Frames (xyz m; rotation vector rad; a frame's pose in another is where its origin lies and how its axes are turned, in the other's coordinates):
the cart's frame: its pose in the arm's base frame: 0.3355 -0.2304 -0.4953 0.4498 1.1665 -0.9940
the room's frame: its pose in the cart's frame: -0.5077 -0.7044 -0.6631 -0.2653 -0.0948 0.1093
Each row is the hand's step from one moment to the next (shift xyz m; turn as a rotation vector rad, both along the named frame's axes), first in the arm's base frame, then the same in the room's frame.
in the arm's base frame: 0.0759 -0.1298 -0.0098 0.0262 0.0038 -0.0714
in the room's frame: 0.0761 -0.0448 0.1221 0.0674 0.0333 -0.0118
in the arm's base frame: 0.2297 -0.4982 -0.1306 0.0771 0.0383 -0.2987
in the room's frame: 0.3630 -0.1943 0.3853 0.2667 0.1349 -0.0856
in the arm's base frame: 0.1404 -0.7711 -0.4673 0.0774 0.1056 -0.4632
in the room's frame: 0.7562 -0.3897 0.3301 0.3866 0.2159 -0.1887
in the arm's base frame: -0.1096 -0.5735 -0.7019 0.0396 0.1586 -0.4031
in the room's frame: 0.8367 -0.3611 -0.0563 0.3040 0.2192 -0.2208
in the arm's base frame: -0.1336 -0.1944 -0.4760 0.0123 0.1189 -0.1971
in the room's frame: 0.4772 -0.1397 -0.1870 0.1306 0.1331 -0.1355
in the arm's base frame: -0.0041 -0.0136 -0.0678 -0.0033 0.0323 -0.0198
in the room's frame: 0.0652 0.0002 -0.0233 0.0040 0.0255 -0.0280
